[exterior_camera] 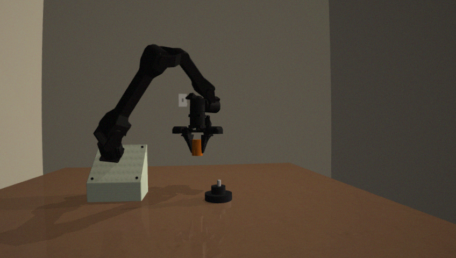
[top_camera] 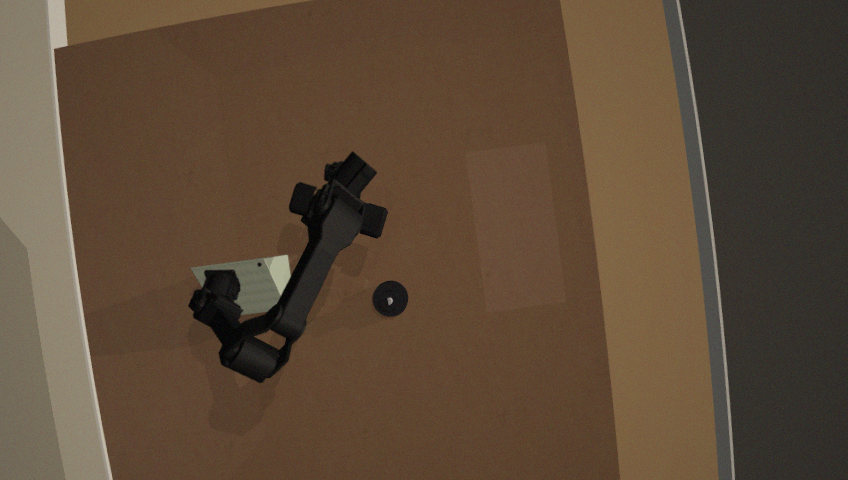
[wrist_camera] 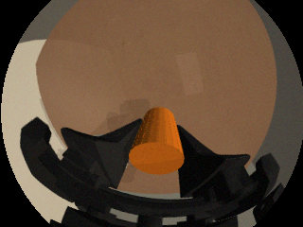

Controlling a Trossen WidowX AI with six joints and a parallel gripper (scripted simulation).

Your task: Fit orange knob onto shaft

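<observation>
Right now my gripper tip is 20 cm to the left of the black round pedestal, 9 cm above it and 8 cm short of it. Round my gripper tip: orange knob 3 cm above.
</observation>
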